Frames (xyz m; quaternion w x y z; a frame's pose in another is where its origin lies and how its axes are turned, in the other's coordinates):
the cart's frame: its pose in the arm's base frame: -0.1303 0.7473 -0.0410 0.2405 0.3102 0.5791 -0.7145
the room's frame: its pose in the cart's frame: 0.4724 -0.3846 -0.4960 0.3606 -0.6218 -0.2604 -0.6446
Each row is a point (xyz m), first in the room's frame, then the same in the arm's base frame.
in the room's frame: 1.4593 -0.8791 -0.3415
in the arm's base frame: -0.2633 -0.1812 0.5955
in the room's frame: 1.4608 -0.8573 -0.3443
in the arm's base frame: -0.2848 -0.1764 0.5947
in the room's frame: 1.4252 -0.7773 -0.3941
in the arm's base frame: -0.3563 -0.1107 0.6212
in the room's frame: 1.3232 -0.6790 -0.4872
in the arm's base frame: -0.4312 0.0325 0.6726
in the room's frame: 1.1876 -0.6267 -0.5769
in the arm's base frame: -0.4523 0.1947 0.7217
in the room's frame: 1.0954 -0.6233 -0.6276
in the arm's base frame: -0.4349 0.2944 0.7508
